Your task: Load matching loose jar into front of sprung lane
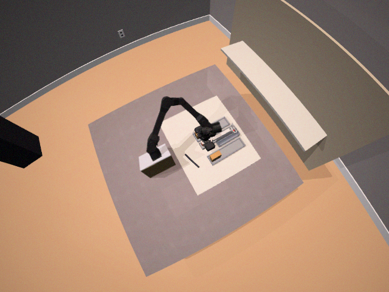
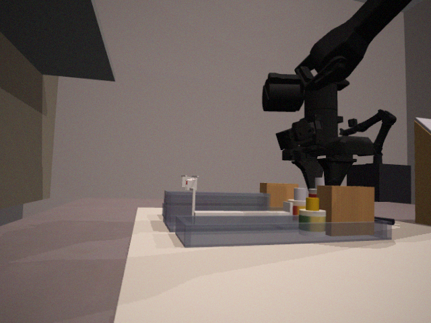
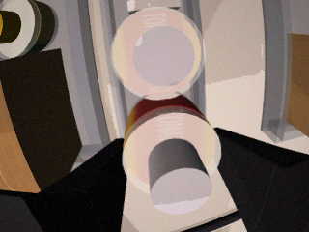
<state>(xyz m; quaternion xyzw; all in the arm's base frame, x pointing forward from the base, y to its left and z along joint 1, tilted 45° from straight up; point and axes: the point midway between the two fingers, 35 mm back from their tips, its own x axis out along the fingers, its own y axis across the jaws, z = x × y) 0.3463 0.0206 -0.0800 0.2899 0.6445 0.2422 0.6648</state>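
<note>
Now: the cream board 5 cm below my gripper tip, 5 cm ahead of it and 2 cm to the left of it. The rest, counted from my gripper tip: sprung lane (15 cm ahead, 3 cm to the right, 3 cm below); then white pusher plate (15 cm ahead, 4 cm to the right); then thin dark rod (14 cm behind, 6 cm to the right, 4 cm below).
</note>
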